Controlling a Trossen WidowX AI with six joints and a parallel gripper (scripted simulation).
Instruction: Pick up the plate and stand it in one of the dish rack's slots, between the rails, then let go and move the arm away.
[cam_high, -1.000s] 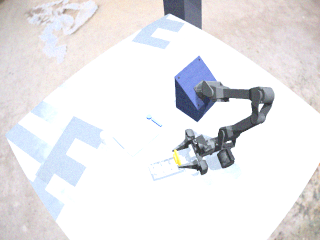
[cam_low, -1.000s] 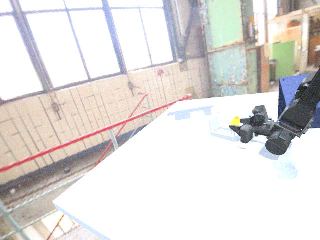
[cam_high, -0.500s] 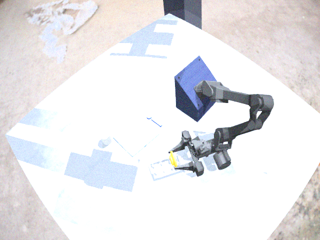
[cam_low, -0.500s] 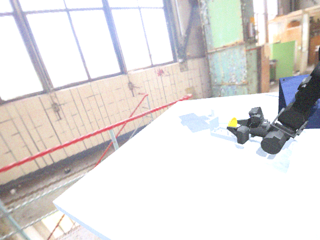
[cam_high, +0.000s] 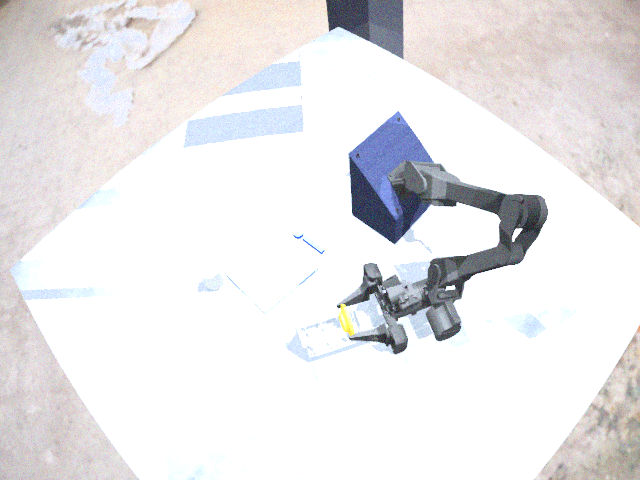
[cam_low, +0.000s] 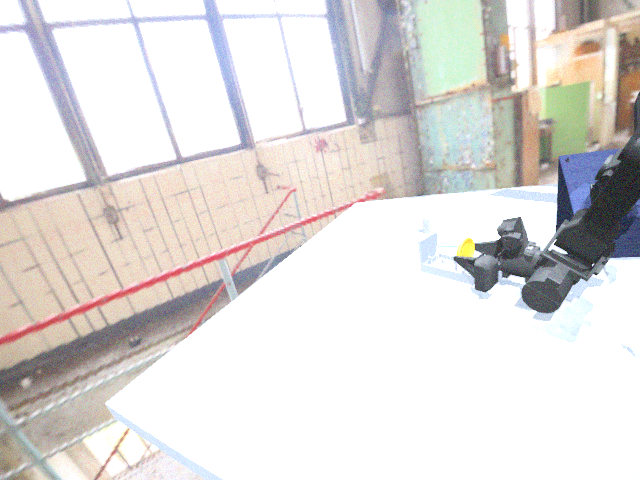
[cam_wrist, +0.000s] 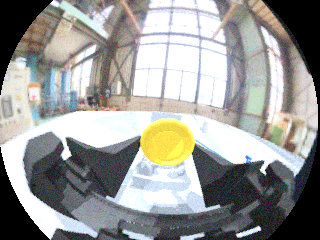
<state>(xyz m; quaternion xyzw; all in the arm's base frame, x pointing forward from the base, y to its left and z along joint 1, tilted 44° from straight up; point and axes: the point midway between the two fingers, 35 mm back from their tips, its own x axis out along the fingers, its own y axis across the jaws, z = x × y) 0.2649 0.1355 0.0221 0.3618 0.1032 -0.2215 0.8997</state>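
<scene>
Now: gripper tip 20 mm short of the dish rack, 10 mm to the left of it and 30 mm above it. Round my gripper tip: pale cup (100 mm ahead, 290 mm to the right, 30 mm below); yellow plate (10 mm behind); blue spoon (110 mm behind, 210 mm to the right, 50 mm below).
</scene>
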